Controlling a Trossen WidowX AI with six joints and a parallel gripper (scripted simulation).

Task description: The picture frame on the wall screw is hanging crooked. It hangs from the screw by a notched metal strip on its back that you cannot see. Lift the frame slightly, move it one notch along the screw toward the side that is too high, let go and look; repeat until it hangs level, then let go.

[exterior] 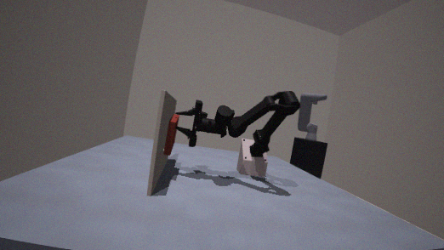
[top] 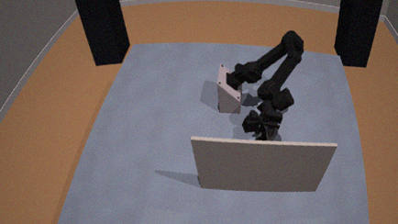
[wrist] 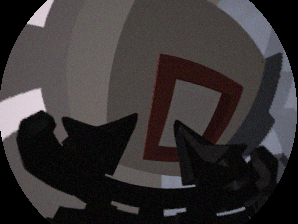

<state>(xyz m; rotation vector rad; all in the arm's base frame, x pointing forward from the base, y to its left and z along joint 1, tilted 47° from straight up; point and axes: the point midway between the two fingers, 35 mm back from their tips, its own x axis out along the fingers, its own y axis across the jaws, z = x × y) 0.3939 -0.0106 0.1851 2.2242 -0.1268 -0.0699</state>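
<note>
Now: the picture frame 10 mm ahead of my gripper tip, 10 mm to the right of it and 50 mm below it. Also, from my gripper tip: wall panel: 20 mm ahead, 70 mm below.
</note>
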